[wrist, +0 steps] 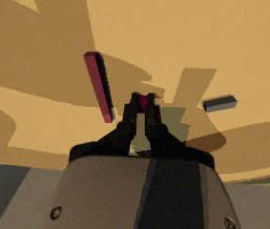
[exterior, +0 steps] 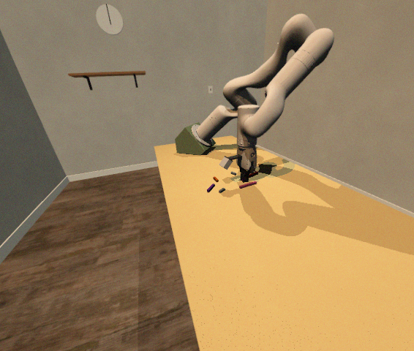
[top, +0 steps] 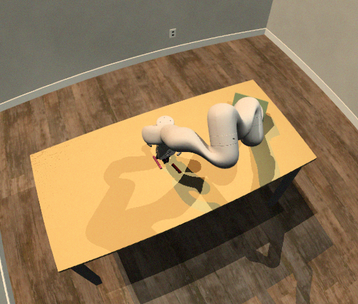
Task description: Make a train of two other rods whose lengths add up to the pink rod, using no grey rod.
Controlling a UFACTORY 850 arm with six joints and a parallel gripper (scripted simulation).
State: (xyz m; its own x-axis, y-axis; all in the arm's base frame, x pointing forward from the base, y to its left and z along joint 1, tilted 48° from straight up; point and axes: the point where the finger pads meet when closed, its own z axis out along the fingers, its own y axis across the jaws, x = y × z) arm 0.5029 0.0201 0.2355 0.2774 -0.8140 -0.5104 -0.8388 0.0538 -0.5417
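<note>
The magenta rod is 2 cm below my hand. Round my hand: orange rod: 13 cm to the right, 3 cm behind, 2 cm below; then pink rod: 5 cm ahead, 2 cm below; then red rod: 6 cm to the left, 5 cm behind, 2 cm below.
</note>
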